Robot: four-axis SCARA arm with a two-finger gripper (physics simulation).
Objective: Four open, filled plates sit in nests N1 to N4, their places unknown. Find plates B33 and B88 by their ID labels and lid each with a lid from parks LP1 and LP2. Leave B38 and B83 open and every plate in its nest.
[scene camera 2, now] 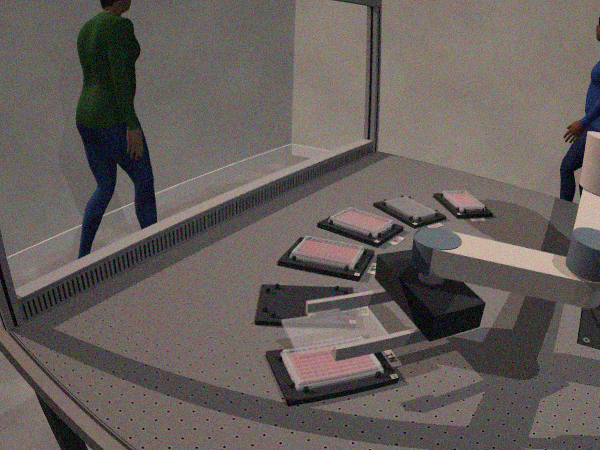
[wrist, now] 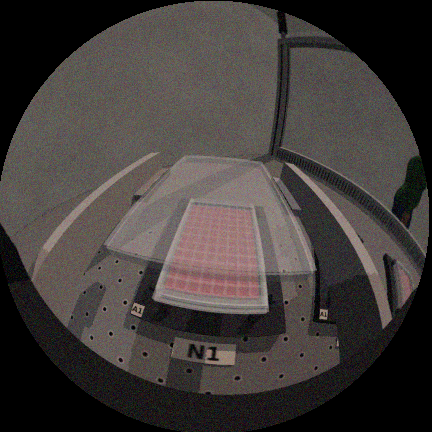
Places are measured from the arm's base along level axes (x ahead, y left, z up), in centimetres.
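Pixels of known places: gripper, fingertip midpoint: point(scene camera 2: 319, 329) point(wrist: 220, 164).
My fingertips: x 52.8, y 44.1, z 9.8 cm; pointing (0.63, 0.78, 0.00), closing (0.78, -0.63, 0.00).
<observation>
Behind a point stands the place of what it marks.
My gripper point(scene camera 2: 321, 330) {x 52.8, y 44.1, z 9.7 cm} point(wrist: 220, 164) {x 52.8, y 44.1, z 9.7 cm} is shut on a clear lid point(scene camera 2: 340, 327) {x 51.2, y 41.6, z 9.4 cm} point(wrist: 216, 175) {x 51.8, y 43.0, z 9.4 cm}, held level by its two long sides. The lid hangs above the open, pink-filled plate point(scene camera 2: 332, 367) point(wrist: 215, 250) in the nest labelled N1 point(wrist: 204, 351) {x 45.7, y 34.6, z 1.5 cm}. The plate shows through the lid in the wrist view, with a gap between them. The dark park point(scene camera 2: 280, 300) {x 68.4, y 31.2, z 2.3 cm} beside it holds no lid. Three more pink-filled plates point(scene camera 2: 327, 252) {x 70.3, y 13.1, z 3.6 cm} point(scene camera 2: 361, 222) {x 71.7, y -3.8, z 3.8 cm} point(scene camera 2: 464, 200) {x 55.6, y -36.4, z 3.6 cm} sit open in nests farther back. Another lid point(scene camera 2: 411, 208) {x 66.4, y -21.5, z 3.1 cm} lies on the other park. No plate ID is readable.
A slotted rail point(scene camera 2: 200, 217) {x 100.4, y 17.5, z 4.9 cm} point(wrist: 340, 187) {x 100.4, y 37.7, z 2.1 cm} runs along the table edge. A person in green point(scene camera 2: 107, 75) point(wrist: 412, 182) stands beyond it, another in blue point(scene camera 2: 592, 105) at the right. The arm's pale link point(scene camera 2: 505, 255) {x 32.2, y 30.5, z 20.9 cm} reaches in from the right above the perforated table point(scene camera 2: 200, 325) {x 74.8, y 44.8, z 1.3 cm}.
</observation>
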